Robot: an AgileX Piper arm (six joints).
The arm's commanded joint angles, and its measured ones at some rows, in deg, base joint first. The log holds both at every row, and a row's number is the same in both.
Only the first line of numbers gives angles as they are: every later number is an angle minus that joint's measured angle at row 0.
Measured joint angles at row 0:
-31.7 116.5 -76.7 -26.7 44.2 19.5
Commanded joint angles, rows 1 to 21:
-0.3 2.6 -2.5 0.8 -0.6 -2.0
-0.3 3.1 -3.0 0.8 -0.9 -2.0
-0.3 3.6 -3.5 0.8 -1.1 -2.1
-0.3 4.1 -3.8 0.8 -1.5 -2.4
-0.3 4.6 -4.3 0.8 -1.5 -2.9
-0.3 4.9 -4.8 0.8 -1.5 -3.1
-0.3 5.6 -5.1 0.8 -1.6 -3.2
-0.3 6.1 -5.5 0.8 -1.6 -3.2
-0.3 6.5 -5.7 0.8 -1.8 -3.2
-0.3 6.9 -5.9 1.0 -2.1 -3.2
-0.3 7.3 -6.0 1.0 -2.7 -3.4
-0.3 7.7 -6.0 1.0 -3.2 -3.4
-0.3 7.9 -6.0 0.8 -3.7 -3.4
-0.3 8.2 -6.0 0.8 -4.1 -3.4
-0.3 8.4 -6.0 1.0 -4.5 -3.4
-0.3 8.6 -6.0 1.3 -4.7 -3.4
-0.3 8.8 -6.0 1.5 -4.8 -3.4
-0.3 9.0 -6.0 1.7 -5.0 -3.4
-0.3 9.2 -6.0 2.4 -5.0 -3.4
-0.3 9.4 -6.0 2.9 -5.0 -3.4
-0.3 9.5 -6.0 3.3 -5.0 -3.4
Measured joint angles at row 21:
0.0 8.9 -5.6 1.6 -4.2 -3.0
